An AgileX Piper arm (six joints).
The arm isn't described. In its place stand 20 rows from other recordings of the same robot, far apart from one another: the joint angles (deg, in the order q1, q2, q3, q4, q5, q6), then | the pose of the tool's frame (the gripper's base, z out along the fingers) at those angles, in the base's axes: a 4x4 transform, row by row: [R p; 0 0 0 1], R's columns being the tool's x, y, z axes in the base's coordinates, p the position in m.
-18.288 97.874 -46.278 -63.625 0.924 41.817 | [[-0.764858, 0.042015, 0.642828, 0.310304], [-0.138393, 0.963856, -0.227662, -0.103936], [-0.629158, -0.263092, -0.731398, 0.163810], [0, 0, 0, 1]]
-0.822 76.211 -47.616 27.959 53.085 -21.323 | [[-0.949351, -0.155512, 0.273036, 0.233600], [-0.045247, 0.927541, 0.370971, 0.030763], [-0.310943, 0.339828, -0.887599, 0.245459], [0, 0, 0, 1]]
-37.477 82.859 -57.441 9.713 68.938 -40.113 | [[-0.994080, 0.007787, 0.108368, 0.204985], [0.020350, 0.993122, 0.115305, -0.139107], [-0.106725, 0.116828, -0.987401, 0.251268], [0, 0, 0, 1]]
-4.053 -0.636 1.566 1.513 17.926 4.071 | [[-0.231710, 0.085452, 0.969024, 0.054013], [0.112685, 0.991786, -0.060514, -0.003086], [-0.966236, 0.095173, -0.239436, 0.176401], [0, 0, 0, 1]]
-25.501 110.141 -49.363 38.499 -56.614 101.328 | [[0.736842, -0.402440, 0.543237, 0.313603], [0.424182, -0.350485, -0.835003, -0.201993], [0.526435, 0.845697, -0.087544, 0.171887], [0, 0, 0, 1]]
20.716 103.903 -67.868 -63.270 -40.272 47.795 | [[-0.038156, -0.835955, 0.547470, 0.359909], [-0.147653, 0.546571, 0.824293, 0.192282], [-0.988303, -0.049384, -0.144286, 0.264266], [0, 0, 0, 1]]
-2.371 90.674 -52.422 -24.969 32.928 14.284 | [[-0.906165, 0.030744, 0.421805, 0.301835], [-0.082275, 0.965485, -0.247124, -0.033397], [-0.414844, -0.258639, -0.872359, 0.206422], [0, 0, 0, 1]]
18.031 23.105 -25.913 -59.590 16.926 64.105 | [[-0.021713, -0.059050, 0.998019, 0.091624], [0.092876, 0.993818, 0.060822, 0.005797], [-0.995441, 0.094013, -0.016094, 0.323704], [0, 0, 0, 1]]
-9.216 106.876 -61.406 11.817 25.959 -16.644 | [[-0.909384, 0.028706, 0.414967, 0.357532], [0.042246, 0.998831, 0.023484, -0.049746], [-0.413808, 0.038887, -0.909533, 0.153225], [0, 0, 0, 1]]
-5.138 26.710 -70.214 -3.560 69.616 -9.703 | [[-0.378945, 0.072876, 0.922545, -0.000931], [-0.156226, 0.977549, -0.141392, -0.005234], [-0.912137, -0.197705, -0.359052, 0.454123], [0, 0, 0, 1]]
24.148 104.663 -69.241 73.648 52.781 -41.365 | [[-0.924430, -0.376645, 0.059726, 0.312211], [-0.140975, 0.483042, 0.864174, 0.216176], [-0.354337, 0.790449, -0.499636, 0.232934], [0, 0, 0, 1]]
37.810 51.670 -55.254 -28.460 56.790 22.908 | [[-0.590315, -0.274668, 0.759003, 0.147927], [-0.329222, 0.940483, 0.084289, 0.068860], [-0.736981, -0.200123, -0.645608, 0.368879], [0, 0, 0, 1]]
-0.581 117.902 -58.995 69.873 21.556 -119.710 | [[-0.430970, -0.782638, 0.449158, 0.372605], [-0.727333, 0.595894, 0.340436, 0.027616], [-0.534089, -0.179970, -0.826051, 0.089650], [0, 0, 0, 1]]
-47.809 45.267 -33.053 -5.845 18.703 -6.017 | [[-0.438979, 0.686230, 0.579987, 0.106643], [0.186177, 0.700970, -0.688462, -0.122073], [-0.878997, -0.194240, -0.435471, 0.301473], [0, 0, 0, 1]]
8.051 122.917 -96.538 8.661 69.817 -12.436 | [[-0.954309, -0.296563, -0.036661, 0.419838], [-0.298756, 0.944363, 0.137563, 0.072376], [-0.006175, 0.142230, -0.989814, 0.178055], [0, 0, 0, 1]]
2.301 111.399 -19.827 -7.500 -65.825 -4.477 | [[-0.334042, -0.196669, 0.921812, 0.259657], [-0.144210, 0.977139, 0.156215, 0.021278], [-0.931461, -0.080752, -0.354767, 0.090571], [0, 0, 0, 1]]
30.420 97.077 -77.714 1.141 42.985 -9.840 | [[-0.636854, -0.619930, 0.458370, 0.318934], [-0.555435, 0.781238, 0.284883, 0.188700], [-0.534704, -0.073166, -0.841866, 0.280962], [0, 0, 0, 1]]
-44.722 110.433 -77.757 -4.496 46.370 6.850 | [[-0.634808, 0.756745, 0.156067, 0.274997], [0.720441, 0.652698, -0.234414, -0.279608], [-0.279256, -0.036371, -0.959528, 0.189823], [0, 0, 0, 1]]
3.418 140.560 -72.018 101.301 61.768 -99.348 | [[-0.821584, -0.476380, 0.313148, 0.401847], [0.069154, 0.461961, 0.884200, 0.102761], [-0.565877, 0.748100, -0.346597, 0.026338], [0, 0, 0, 1]]
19.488 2.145 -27.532 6.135 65.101 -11.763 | [[-0.463440, -0.487370, 0.740063, -0.003891], [-0.332291, 0.869804, 0.364725, 0.007980], [-0.821466, -0.076888, -0.565051, 0.266530], [0, 0, 0, 1]]
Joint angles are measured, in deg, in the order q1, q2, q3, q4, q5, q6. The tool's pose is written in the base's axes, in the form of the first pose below.
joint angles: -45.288 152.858 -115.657 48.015 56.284 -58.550
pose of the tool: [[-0.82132, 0.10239, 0.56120, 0.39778], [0.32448, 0.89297, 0.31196, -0.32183], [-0.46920, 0.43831, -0.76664, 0.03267], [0, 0, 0, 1]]
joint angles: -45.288 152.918 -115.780 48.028 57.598 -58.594
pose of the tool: [[-0.82760, 0.09055, 0.55396, 0.39728], [0.31974, 0.88719, 0.33266, -0.32010], [-0.46135, 0.45244, -0.76319, 0.03295], [0, 0, 0, 1]]
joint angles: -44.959 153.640 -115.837 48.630 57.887 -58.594
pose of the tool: [[-0.82996, 0.08896, 0.55069, 0.39886], [0.32538, 0.87906, 0.34839, -0.31655], [-0.45310, 0.46833, -0.75853, 0.02738], [0, 0, 0, 1]]
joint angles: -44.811 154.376 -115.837 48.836 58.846 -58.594
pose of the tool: [[-0.83802, 0.08397, 0.53914, 0.39844], [0.32671, 0.86861, 0.37253, -0.31318], [-0.43702, 0.48832, -0.75535, 0.02134], [0, 0, 0, 1]]
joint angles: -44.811 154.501 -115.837 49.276 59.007 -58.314
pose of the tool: [[-0.83569, 0.08899, 0.54194, 0.39864], [0.33659, 0.86273, 0.37737, -0.31269], [-0.43397, 0.49777, -0.75093, 0.02067], [0, 0, 0, 1]]
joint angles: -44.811 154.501 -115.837 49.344 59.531 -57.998
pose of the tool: [[-0.83728, 0.08962, 0.53937, 0.39841], [0.34034, 0.85749, 0.38585, -0.31191], [-0.42793, 0.50664, -0.74846, 0.02090], [0, 0, 0, 1]]
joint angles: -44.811 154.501 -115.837 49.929 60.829 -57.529
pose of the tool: [[-0.83858, 0.08787, 0.53765, 0.39825], [0.34980, 0.84343, 0.40775, -0.30992], [-0.41764, 0.53000, -0.73802, 0.02185], [0, 0, 0, 1]]
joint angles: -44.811 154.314 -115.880 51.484 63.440 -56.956
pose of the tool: [[-0.83794, 0.07766, 0.54020, 0.39862], [0.36553, 0.81487, 0.44985, -0.30623], [-0.40526, 0.57441, -0.71120, 0.02606], [0, 0, 0, 1]]
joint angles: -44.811 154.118 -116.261 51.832 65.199 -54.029
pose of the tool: [[-0.83724, 0.10312, 0.53702, 0.39897], [0.39981, 0.78542, 0.47251, -0.30480], [-0.37306, 0.61031, -0.69882, 0.03035], [0, 0, 0, 1]]
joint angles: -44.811 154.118 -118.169 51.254 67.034 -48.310
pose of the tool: [[-0.83110, 0.15795, 0.53323, 0.40131], [0.45214, 0.75017, 0.48251, -0.30656], [-0.32380, 0.64210, -0.69488, 0.03818], [0, 0, 0, 1]]
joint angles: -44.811 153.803 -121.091 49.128 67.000 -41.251
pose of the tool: [[-0.81011, 0.23480, 0.53721, 0.40548], [0.50971, 0.73482, 0.44747, -0.31353], [-0.28969, 0.63632, -0.71496, 0.05080], [0, 0, 0, 1]]
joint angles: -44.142 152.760 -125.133 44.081 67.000 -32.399
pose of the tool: [[-0.79139, 0.31783, 0.52219, 0.41254], [0.55149, 0.73972, 0.38558, -0.31916], [-0.26373, 0.59313, -0.76069, 0.07251], [0, 0, 0, 1]]
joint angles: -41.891 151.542 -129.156 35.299 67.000 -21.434
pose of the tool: [[-0.78053, 0.41714, 0.46559, 0.42391], [0.58179, 0.75721, 0.29691, -0.31521], [-0.22870, 0.50262, -0.83371, 0.09379], [0, 0, 0, 1]]
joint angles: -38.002 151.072 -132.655 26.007 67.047 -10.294
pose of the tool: [[-0.76712, 0.50458, 0.39614, 0.44175], [0.60908, 0.76672, 0.20288, -0.29853], [-0.20136, 0.39691, -0.89550, 0.10750], [0, 0, 0, 1]]
